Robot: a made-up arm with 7 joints. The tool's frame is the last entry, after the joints. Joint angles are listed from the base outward. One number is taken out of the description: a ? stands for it. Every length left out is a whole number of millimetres.
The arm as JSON. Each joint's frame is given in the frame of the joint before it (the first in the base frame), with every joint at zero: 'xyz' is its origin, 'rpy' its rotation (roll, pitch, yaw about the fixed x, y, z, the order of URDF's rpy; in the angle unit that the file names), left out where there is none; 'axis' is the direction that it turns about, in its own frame. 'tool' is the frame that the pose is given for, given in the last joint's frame.
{
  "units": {
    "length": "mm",
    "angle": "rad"
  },
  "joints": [
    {
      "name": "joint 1",
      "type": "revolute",
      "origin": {
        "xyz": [
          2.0,
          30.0,
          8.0
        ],
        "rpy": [
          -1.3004,
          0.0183,
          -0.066
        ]
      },
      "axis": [
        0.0,
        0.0,
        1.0
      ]
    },
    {
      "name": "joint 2",
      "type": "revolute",
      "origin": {
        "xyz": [
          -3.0,
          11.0,
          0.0
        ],
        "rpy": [
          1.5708,
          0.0,
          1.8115
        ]
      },
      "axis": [
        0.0,
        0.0,
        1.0
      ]
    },
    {
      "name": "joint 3",
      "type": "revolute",
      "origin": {
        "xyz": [
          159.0,
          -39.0,
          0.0
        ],
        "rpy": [
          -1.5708,
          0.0,
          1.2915
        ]
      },
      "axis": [
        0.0,
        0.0,
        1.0
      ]
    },
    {
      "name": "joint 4",
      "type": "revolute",
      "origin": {
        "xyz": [
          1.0,
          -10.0,
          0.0
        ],
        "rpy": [
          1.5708,
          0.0,
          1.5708
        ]
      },
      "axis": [
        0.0,
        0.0,
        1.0
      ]
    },
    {
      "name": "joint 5",
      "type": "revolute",
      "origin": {
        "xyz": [
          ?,
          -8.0,
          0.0
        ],
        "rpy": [
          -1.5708,
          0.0,
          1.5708
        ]
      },
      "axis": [
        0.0,
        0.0,
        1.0
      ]
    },
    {
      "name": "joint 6",
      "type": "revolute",
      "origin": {
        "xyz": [
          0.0,
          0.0,
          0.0
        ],
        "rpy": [
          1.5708,
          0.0,
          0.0
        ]
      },
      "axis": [
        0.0,
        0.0,
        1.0
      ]
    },
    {
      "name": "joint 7",
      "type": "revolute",
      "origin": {
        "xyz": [
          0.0,
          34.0,
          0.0
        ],
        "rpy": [
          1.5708,
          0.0,
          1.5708
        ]
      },
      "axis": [
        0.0,
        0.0,
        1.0
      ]
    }
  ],
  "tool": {
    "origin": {
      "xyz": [
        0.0,
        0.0,
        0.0
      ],
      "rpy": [
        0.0,
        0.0,
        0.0
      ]
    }
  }
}
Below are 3 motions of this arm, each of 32 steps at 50 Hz.
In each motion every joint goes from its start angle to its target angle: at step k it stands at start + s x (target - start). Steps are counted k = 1, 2, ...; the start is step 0. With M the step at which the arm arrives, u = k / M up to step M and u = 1 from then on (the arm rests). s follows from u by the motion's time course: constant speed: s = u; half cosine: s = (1 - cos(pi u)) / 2; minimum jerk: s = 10 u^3 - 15 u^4 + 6 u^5.
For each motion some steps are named. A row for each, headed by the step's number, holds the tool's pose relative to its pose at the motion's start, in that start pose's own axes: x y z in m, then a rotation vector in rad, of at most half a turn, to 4 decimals.
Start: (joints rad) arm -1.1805 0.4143 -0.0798 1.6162 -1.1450 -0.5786 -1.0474
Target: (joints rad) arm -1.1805 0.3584 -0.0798 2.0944 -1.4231 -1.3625 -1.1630
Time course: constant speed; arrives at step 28
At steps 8, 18, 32:
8: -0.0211 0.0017 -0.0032 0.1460 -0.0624 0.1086
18: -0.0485 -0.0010 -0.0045 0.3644 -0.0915 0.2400
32: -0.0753 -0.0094 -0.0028 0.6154 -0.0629 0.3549

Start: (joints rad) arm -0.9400 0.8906 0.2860 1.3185 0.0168 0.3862 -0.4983
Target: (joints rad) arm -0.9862 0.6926 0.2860 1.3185 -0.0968 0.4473 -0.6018
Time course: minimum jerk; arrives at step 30
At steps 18, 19, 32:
18: 0.0205 -0.0412 -0.0043 -0.0859 0.0151 -0.2392
19: 0.0219 -0.0447 -0.0046 -0.0927 0.0166 -0.2589
32: 0.0279 -0.0614 -0.0061 -0.1245 0.0242 -0.3510

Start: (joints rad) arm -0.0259 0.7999 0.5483 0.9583 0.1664 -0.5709 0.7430
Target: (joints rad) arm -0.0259 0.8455 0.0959 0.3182 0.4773 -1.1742 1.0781
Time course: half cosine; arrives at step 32
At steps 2, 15, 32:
2: 0.0002 -0.0006 0.0012 -0.0047 -0.0126 -0.0014
15: -0.0043 -0.0240 0.0554 -0.2958 -0.5439 -0.0927
32: -0.0436 -0.0371 0.1130 -0.8335 -1.0365 -0.2902

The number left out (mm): -135.0
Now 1 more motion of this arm.
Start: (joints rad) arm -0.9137 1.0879 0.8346 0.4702 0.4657 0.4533 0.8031
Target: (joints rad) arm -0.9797 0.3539 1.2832 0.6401 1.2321 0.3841 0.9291
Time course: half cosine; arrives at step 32
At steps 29, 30, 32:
29: -0.1655 -0.0224 -0.1148 0.6121 0.1375 -0.2395
30: -0.1681 -0.0220 -0.1156 0.6192 0.1363 -0.2460
32: -0.1703 -0.0216 -0.1163 0.6249 0.1352 -0.2512

